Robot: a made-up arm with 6 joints. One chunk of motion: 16 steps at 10 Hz.
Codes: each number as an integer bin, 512 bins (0 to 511) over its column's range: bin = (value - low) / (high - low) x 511, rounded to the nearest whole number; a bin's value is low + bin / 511 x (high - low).
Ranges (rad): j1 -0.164..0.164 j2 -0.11..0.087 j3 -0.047..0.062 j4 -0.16..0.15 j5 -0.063..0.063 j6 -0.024..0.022
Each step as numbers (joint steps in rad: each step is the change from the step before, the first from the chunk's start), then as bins.
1 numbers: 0.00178 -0.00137 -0.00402 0.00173 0.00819 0.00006
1 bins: 258 282 201 267 289 267
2 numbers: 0.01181 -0.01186 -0.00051 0.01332 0.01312 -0.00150
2 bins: 274 255 218 286 309 250
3 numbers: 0.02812 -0.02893 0.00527 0.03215 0.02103 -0.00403
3 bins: 299 210 245 317 341 222
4 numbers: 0.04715 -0.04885 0.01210 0.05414 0.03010 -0.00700
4 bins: 329 159 277 353 378 189
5 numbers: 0.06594 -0.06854 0.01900 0.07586 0.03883 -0.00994
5 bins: 358 108 309 389 413 156
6 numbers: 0.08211 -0.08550 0.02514 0.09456 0.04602 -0.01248
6 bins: 383 64 338 420 442 128
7 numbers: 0.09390 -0.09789 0.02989 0.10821 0.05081 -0.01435
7 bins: 402 31 360 442 462 107
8 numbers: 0.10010 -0.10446 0.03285 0.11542 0.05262 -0.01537
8 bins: 411 14 374 454 469 96
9 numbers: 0.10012 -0.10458 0.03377 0.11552 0.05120 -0.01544
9 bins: 411 14 379 454 463 95
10 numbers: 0.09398 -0.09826 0.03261 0.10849 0.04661 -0.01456
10 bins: 402 30 373 443 445 105
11 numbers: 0.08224 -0.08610 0.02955 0.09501 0.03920 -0.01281
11 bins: 384 62 359 420 414 124
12 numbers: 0.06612 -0.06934 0.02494 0.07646 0.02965 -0.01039
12 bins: 359 105 337 390 376 151
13 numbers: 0.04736 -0.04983 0.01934 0.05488 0.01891 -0.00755
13 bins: 329 156 311 354 332 183
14 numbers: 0.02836 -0.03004 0.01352 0.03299 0.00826 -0.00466
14 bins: 300 207 284 318 289 215
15 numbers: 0.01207 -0.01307 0.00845 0.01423 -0.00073 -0.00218
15 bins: 274 251 260 287 253 242
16 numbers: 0.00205 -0.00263 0.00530 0.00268 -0.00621 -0.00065
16 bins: 259 279 245 268 230 259
